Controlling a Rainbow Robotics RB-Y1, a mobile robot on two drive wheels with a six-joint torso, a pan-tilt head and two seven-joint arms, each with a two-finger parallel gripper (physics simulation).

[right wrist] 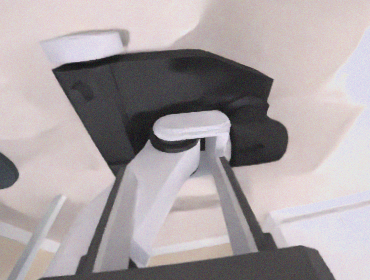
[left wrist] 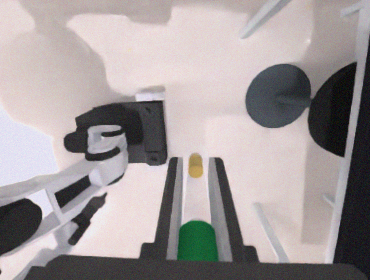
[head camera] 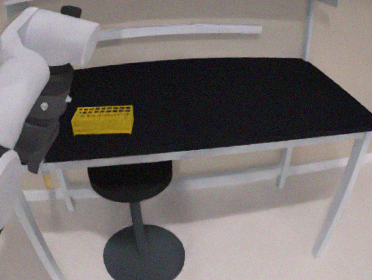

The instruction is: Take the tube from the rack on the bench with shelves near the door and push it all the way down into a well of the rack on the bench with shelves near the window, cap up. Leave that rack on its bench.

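Frame: origin at the robot's base, x ahead, y left, z up, level; metres.
Where they show: left gripper, fingertip midpoint: [left wrist: 195, 165] [head camera: 35, 167]; right gripper, fingertip midpoint: [right wrist: 174, 169] [left wrist: 100, 193].
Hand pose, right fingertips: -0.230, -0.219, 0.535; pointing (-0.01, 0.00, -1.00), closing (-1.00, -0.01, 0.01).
Observation:
Things, the pixels of their top centre, and the offset from my right fingertips, as dx, dy, dz. Level surfaces: height alone.
- yellow rack at its top centre: [head camera: 101, 112] +1.019, +0.469, +0.437
- black-topped bench at its surface level: dz +0.380
- tube at its top centre: [left wrist: 198, 274] [head camera: 36, 141] +0.535, +0.467, +0.648
- dark base at its top centre: [head camera: 143, 253] [left wrist: 278, 98] +1.152, +0.424, -0.504
A yellow rack [head camera: 102, 125] stands on the black-topped bench [head camera: 225, 100] [left wrist: 357, 200], toward its left end in the head view. Its top shows a grid of wells. My left gripper [left wrist: 195, 165] is shut on the tube [left wrist: 196, 240] [head camera: 48, 180], with its green cap nearest the wrist and its yellowish end pointing away. In the head view, the yellowish end hangs below the bench's front edge, left of the rack; the arm hides the rest. My right gripper [right wrist: 174, 169] is partly open and empty, over the robot's own base.
A round stool has its black seat [head camera: 130, 184] [left wrist: 334, 110] partly under the bench's front edge and a dark base [head camera: 125, 250] [left wrist: 272, 112] on the floor. Bench legs [head camera: 342, 200] [left wrist: 270, 230] stand around it. A pale rail [head camera: 185, 31] runs behind the bench top.

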